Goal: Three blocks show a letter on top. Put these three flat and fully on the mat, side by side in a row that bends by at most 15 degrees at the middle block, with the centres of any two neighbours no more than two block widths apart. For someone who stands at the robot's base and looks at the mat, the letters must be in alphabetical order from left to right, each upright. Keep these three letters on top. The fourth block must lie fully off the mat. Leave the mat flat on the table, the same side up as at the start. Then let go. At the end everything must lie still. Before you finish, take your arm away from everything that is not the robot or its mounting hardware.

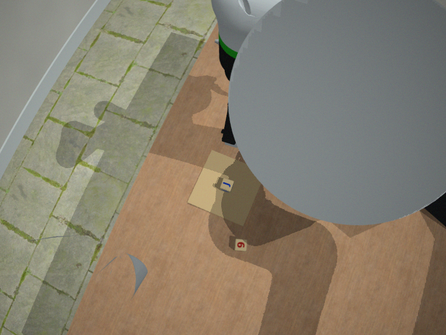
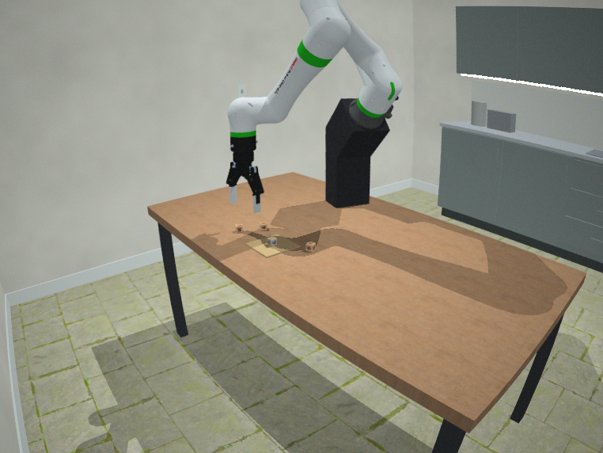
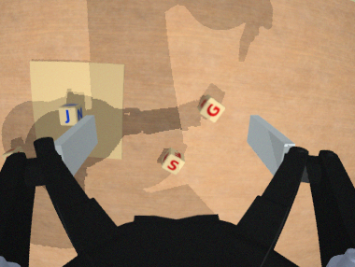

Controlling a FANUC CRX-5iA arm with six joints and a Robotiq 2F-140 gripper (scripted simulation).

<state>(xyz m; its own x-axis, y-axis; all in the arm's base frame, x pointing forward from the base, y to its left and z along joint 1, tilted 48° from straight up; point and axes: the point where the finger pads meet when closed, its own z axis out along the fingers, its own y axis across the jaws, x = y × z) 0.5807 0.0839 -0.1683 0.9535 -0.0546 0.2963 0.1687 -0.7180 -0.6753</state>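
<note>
My hand is 110 mm above the red g block and 50 mm to the left of it. From my hand the other things lie so: tan mat: 130 mm to the left, 120 mm below, 30 mm behind; then red s block: 110 mm below, 80 mm behind, 20 mm to the right; then blue j block: 130 mm to the left, 100 mm below, 30 mm behind.
</note>
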